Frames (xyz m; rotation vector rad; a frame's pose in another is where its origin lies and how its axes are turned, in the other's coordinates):
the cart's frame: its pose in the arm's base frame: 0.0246 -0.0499 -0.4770 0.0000 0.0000 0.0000
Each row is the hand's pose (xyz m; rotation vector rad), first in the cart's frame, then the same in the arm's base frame.
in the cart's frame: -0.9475 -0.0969 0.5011 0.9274 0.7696 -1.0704
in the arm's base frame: -0.9229 -0.1468 0.0241 0.9274 0.7696 -1.0704
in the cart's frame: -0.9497 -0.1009 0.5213 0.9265 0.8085 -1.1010
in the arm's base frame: -0.9251 -0.1508 0.0443 0.9265 0.8085 -1.1010
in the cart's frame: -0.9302 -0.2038 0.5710 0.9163 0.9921 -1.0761
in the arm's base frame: -0.9056 -0.2537 0.0940 0.9163 0.9921 -1.0761
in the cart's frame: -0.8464 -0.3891 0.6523 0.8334 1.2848 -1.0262
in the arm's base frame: -0.8218 -0.4390 0.1753 0.8334 1.2848 -1.0262
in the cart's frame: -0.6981 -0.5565 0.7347 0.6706 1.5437 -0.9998
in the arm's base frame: -0.6735 -0.6064 0.2577 0.6706 1.5437 -0.9998
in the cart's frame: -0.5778 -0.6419 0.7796 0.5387 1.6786 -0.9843
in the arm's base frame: -0.5532 -0.6918 0.3026 0.5387 1.6786 -0.9843
